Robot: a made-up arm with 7 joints.
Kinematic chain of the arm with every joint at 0, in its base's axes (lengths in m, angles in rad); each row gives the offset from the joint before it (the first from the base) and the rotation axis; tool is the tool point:
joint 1: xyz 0 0.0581 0 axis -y
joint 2: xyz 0 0.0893 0 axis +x
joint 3: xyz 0 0 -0.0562 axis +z
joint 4: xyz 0 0 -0.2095 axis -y
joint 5: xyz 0 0 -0.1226 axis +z
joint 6: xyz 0 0 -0.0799 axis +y
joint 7: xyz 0 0 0 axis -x
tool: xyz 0 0 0
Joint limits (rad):
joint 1: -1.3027..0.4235
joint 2: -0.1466..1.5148
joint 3: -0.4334..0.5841
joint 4: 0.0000..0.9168
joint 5: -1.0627..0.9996
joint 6: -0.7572..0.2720
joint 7: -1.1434..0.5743
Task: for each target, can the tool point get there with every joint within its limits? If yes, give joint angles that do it. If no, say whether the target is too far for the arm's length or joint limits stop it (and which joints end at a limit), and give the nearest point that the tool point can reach.
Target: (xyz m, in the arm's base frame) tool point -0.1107 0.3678 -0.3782
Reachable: yes | joints -0.5353 0.4416 0.3542 0.5404 -0.6999 0.1428 -0.0616
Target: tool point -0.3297 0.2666 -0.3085
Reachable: yes | joints -0.8822 0.2653 -0.1095 0.1431 0.1810 -0.3296 0.2924
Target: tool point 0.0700 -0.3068 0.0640
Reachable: no: joint limits stop it (at a limit: joint 1, joint 2, joint 3, joint 4) | nearest point 0.2870 0.0238 -0.2818 | short by 0.525 m
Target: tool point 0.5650 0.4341 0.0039
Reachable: no: too far | nearest point 0.2462 0.4515 -0.1550 | short by 0.357 m
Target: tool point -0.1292 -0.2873 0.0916
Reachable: no: joint limits stop it (at a limit: joint 1, joint 2, joint 3, joint 4) | nearest point -0.3228 0.0238 -0.2399 | short by 0.494 m
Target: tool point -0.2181 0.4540 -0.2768
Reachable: yes | joints -0.7420 0.7016 0.2744 0.1351 0.5243 -0.4988 -0.3414
